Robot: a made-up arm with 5 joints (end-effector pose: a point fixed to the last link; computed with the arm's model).
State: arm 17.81 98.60 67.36 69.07 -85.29
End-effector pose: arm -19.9 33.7 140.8 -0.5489 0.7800 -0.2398 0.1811
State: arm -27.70 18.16 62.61 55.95 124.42
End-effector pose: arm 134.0 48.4 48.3 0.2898 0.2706 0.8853 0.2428
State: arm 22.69 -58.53 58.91 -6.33 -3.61
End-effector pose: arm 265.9 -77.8 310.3 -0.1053 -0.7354 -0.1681 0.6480
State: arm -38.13 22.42 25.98 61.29 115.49
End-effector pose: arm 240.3 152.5 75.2 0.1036 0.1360 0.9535 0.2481
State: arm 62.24 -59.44 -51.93 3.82 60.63
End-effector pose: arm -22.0 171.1 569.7 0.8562 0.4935 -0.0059 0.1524
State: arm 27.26 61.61 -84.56 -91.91 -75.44
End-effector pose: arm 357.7 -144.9 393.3 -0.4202 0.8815 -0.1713 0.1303
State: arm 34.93 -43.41 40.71 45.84 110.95
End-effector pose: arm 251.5 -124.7 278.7 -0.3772 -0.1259 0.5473 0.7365
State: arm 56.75 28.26 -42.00 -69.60 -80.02
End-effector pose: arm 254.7 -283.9 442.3 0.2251 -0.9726 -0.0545 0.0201
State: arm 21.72 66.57 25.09 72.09 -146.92
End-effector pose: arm 152.5 -28.6 -23.9 -0.5393 0.2631 -0.7977 0.0598
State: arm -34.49 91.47 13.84 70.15 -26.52
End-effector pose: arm 88.1 29.7 -66.0 -0.3586 0.5761 0.0332 0.7338
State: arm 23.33 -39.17 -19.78 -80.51 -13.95
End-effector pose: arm 65.0 6.1 565.8 0.0522 0.9068 -0.1433 0.3930
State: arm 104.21 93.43 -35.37 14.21 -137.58
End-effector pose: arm -11.3 -310.2 -114.2 -0.0478 0.1465 0.8353 0.5278
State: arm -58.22 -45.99 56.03 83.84 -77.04
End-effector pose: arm 133.5 135.5 201.3 -0.0316 0.0121 -0.1874 0.9817
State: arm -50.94 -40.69 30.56 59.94 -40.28
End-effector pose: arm 194.1 179.2 302.6 0.2513 -0.2343 0.0645 0.9369
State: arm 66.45 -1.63 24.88 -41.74 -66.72
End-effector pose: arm 202.3 -308.8 285.2 0.0217 -0.8112 -0.5417 0.2191
